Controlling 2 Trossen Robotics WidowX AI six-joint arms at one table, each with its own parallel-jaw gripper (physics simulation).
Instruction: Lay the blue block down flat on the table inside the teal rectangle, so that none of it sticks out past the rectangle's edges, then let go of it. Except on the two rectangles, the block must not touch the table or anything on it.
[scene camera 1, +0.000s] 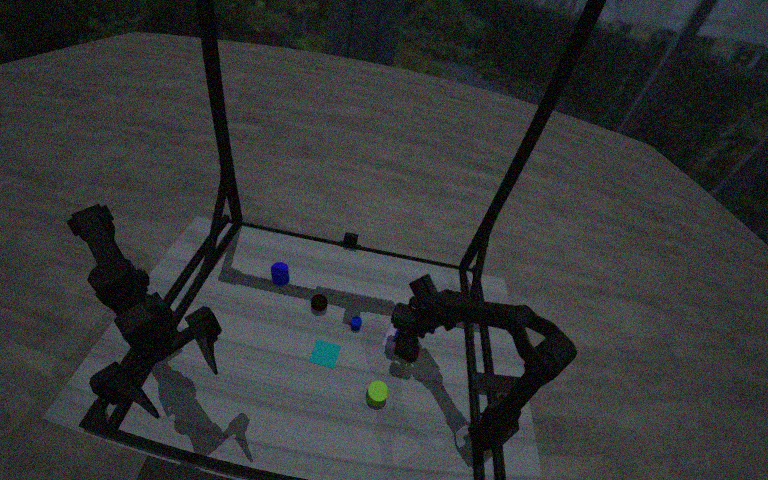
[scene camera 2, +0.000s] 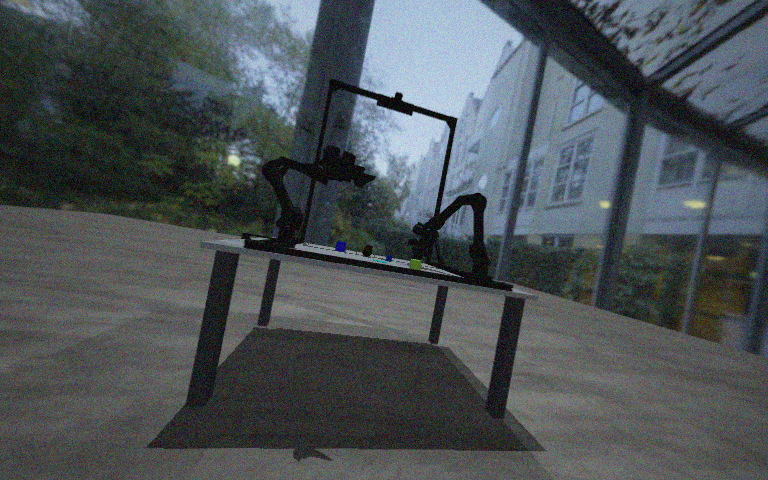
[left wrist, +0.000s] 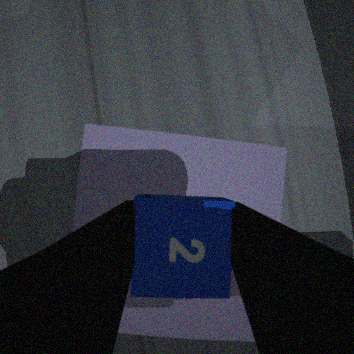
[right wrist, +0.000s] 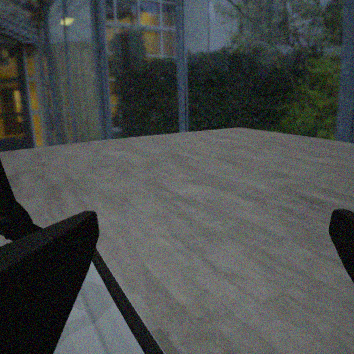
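The blue block, marked with a 2, is between the left gripper's fingertips, over the lilac rectangle. Both fingers meet its sides. Whether it rests on the lilac rectangle or is just above it, I cannot tell. My left gripper is shut on it, and its dark body hides most of the block in scene camera 1. The teal rectangle lies left of the left gripper in scene camera 1. My right gripper is open and empty, high at the left.
A small blue cylinder stands between the lilac and teal rectangles. A lime cylinder stands nearer the front. A dark brown object and a larger blue cylinder stand farther back. Black frame posts rise at both sides.
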